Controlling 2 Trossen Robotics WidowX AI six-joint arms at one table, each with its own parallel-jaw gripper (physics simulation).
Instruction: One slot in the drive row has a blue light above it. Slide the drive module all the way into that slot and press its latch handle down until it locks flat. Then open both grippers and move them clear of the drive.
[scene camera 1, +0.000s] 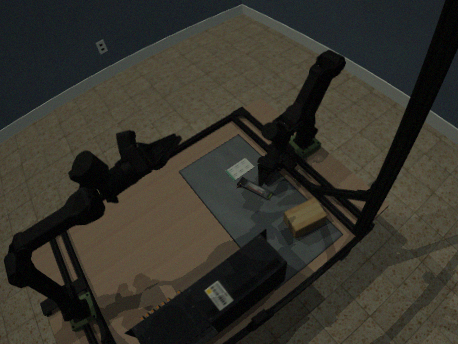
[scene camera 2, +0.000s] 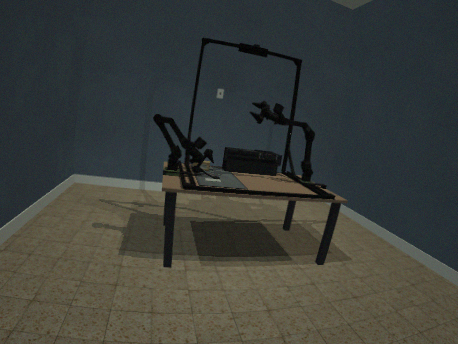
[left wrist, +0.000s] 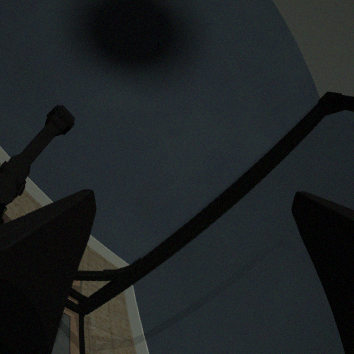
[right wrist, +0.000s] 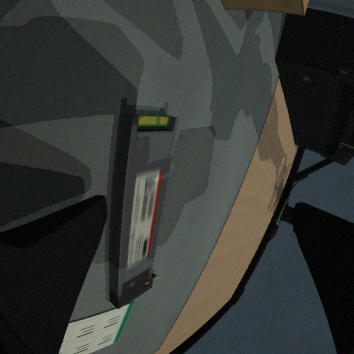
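The drive module lies on the grey mat, label up, with a yellow-green strip at one end. How its latch handle stands is unclear. My right gripper is open and empty above the mat near the module; in the right wrist view the module shows between its fingers, nearer the left one. My left gripper is open and empty, high up, far from the module. The black drive chassis stands on the table; its slots and blue light cannot be made out.
A wooden block sits on the mat between the module and the chassis side. A white card with a green edge lies beside the module. Dark frame rails edge the table, and a tall post rises at the right.
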